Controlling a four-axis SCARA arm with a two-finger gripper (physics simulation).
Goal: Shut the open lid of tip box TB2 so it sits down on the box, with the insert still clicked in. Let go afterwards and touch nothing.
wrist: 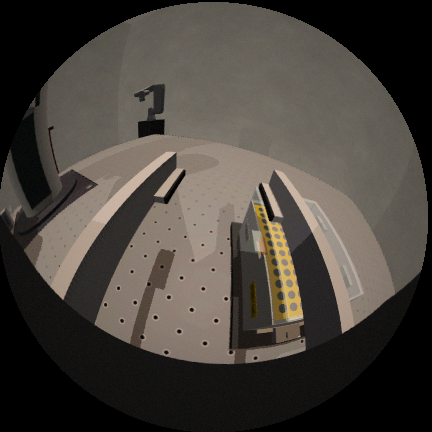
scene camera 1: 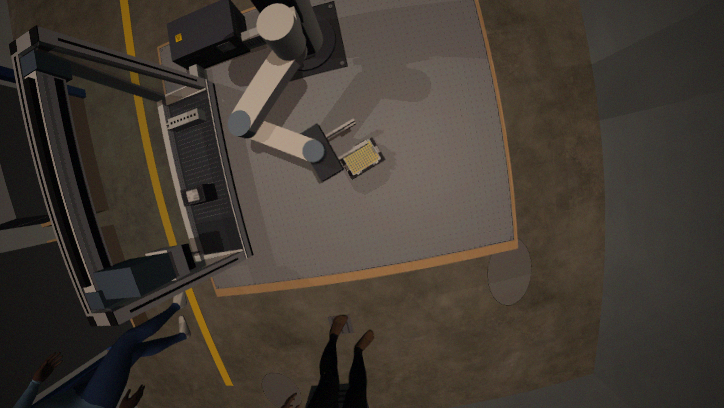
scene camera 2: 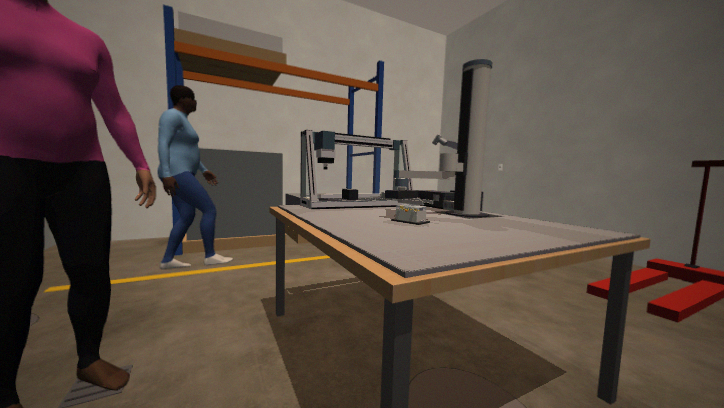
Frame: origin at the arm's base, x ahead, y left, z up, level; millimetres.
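Where they show: gripper, fingertip midpoint: (wrist: 223, 168) (scene camera 1: 360, 131) (scene camera 2: 428, 202); arm's base, origin of the base link: (wrist: 45, 204) (scene camera 1: 306, 43) (scene camera 2: 466, 216).
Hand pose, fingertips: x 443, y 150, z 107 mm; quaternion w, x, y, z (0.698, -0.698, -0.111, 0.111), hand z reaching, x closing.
Observation:
Things, the pixels of their top centre, and the offset from my fingertips. "*": a spot on its surface instead.
- Tip box TB2, middle of its top: (wrist: 312, 234) (scene camera 1: 361, 157) (scene camera 2: 411, 206) dx +89, dy -18, dz -17 mm
- yellow insert, middle of its top: (wrist: 311, 236) (scene camera 1: 361, 157) dx +89, dy -18, dz -20 mm
- pale strip, surface spot: (scene camera 1: 184, 119) * dx -233, dy -706, dz +1 mm
- dark block, surface spot: (scene camera 1: 208, 192) (scene camera 2: 353, 193) * dx +89, dy -664, dz +2 mm
- dark equipment box, surface spot: (scene camera 1: 205, 31) * dx -542, dy -520, dz +21 mm
Tip box TB2 (scene camera 1: 348, 171) (scene camera 2: 411, 215) (wrist: 246, 282) stands upright on the perforated mat. Its clear lid (wrist: 340, 250) lies over the yellow insert (scene camera 1: 362, 158) (wrist: 286, 280), which shows muted through it. The insert looks level; its clips are mostly hidden. The lid looks down, but a small gap at its rim cannot be ruled out. My gripper (scene camera 1: 362, 131) (wrist: 223, 168) is shut to its narrow limit with a wide space between the fingers and nothing held. One finger overlaps the lid's near long edge in the wrist view, hiding part of it; I cannot tell if it touches. The other finger is beside the box.
A gantry machine (scene camera 1: 227, 162) (scene camera 2: 354, 203) stands on the mat's left side, with a pale strip (scene camera 1: 184, 119) and a dark block (scene camera 1: 208, 192) (scene camera 2: 349, 193) in it. A dark equipment box (scene camera 1: 205, 31) and my arm's column (scene camera 2: 476, 141) are at the back. Two people stand off the table.

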